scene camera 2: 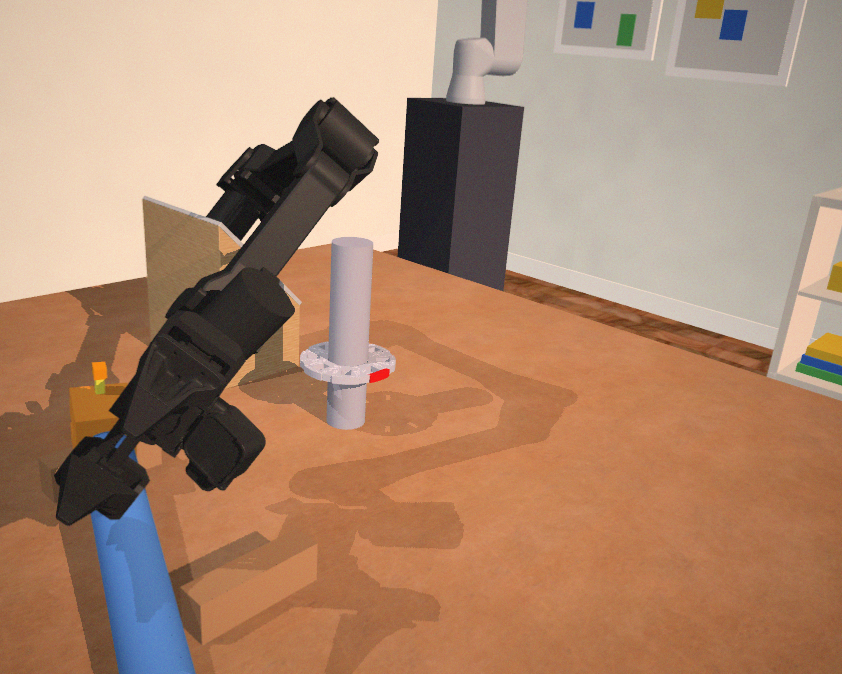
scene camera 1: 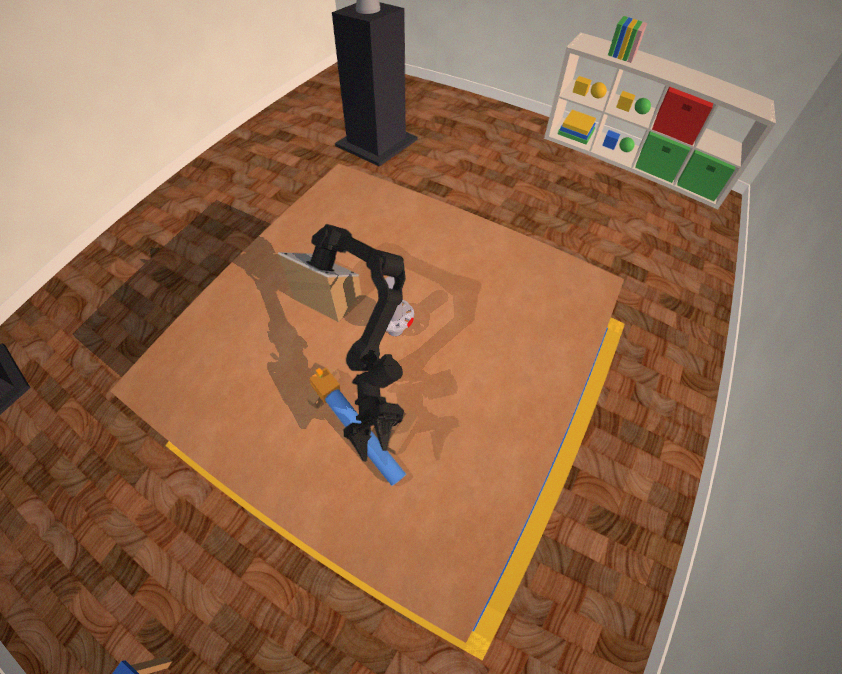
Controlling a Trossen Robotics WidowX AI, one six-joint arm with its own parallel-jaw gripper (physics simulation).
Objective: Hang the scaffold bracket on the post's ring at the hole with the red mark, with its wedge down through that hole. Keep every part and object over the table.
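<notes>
The scaffold bracket is a blue tube (scene camera 1: 386,463) (scene camera 2: 136,569) with an orange head (scene camera 1: 324,383) (scene camera 2: 91,407). It lies lengthwise low over the table. A small orange-and-green wedge (scene camera 1: 319,371) (scene camera 2: 99,374) sticks up from the head. My gripper (scene camera 1: 375,451) (scene camera 2: 91,517) is open and empty, pointing down at the tube, with its fingertips towards either side of it in scene camera 1; contact cannot be told. The grey post (scene camera 2: 351,302) stands upright, carrying a pale ring (scene camera 1: 394,328) (scene camera 2: 316,363) with a red mark (scene camera 1: 410,322) (scene camera 2: 379,375). The arm partly hides the post in scene camera 1.
A tan block (scene camera 2: 245,590) lies beside the tube. A wooden stand (scene camera 1: 312,291) (scene camera 2: 182,267) is at the arm's base, behind the post. Yellow strips (scene camera 1: 561,477) mark two table edges. A dark pedestal (scene camera 1: 370,84) (scene camera 2: 456,189) and a shelf unit (scene camera 1: 674,78) stand beyond the table.
</notes>
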